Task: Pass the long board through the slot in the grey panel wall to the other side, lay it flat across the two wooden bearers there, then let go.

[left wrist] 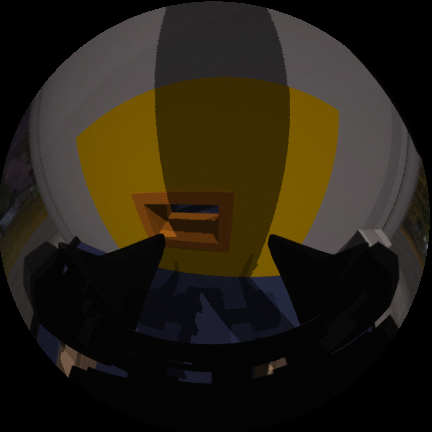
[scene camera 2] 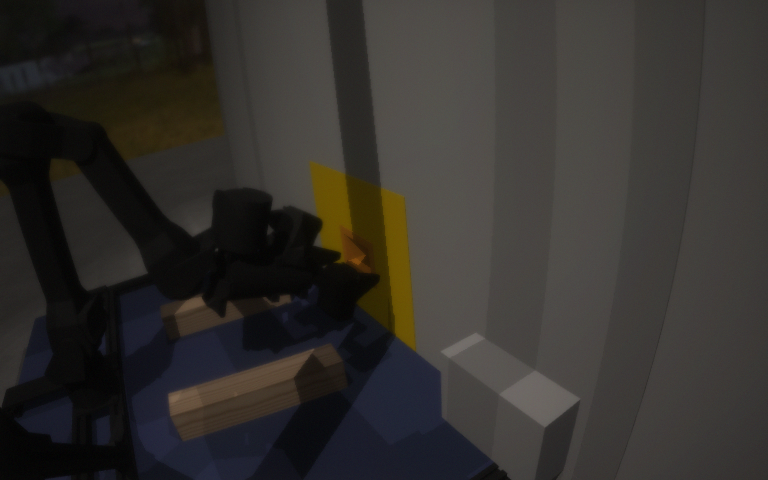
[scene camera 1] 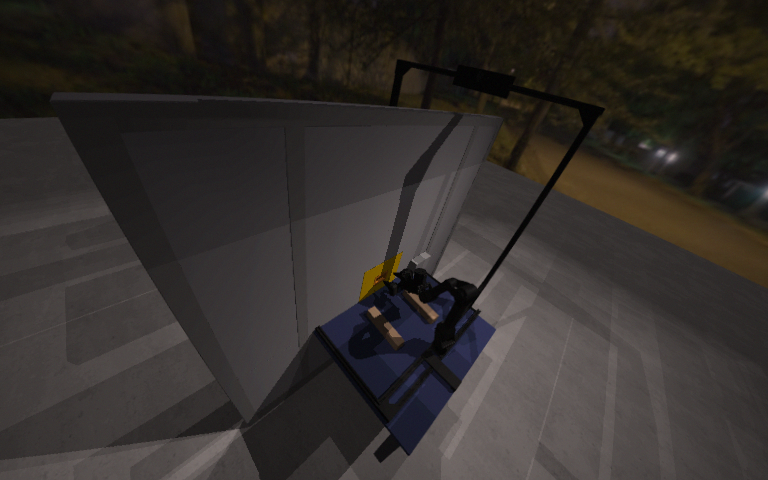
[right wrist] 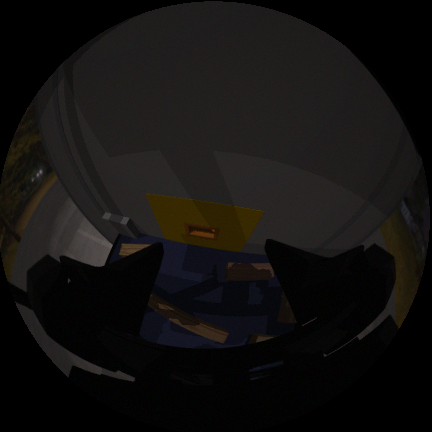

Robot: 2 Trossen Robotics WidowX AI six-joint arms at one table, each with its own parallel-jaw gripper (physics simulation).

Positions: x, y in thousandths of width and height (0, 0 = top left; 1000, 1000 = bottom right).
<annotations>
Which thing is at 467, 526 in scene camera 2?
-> A slot.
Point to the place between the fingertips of my right gripper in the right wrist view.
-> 497, 571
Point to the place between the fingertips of my left gripper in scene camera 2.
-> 467, 555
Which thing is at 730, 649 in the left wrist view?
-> My left gripper.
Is my left gripper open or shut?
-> Open.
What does my left gripper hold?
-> Nothing.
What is my right gripper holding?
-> Nothing.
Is my right gripper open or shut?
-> Open.
</annotations>
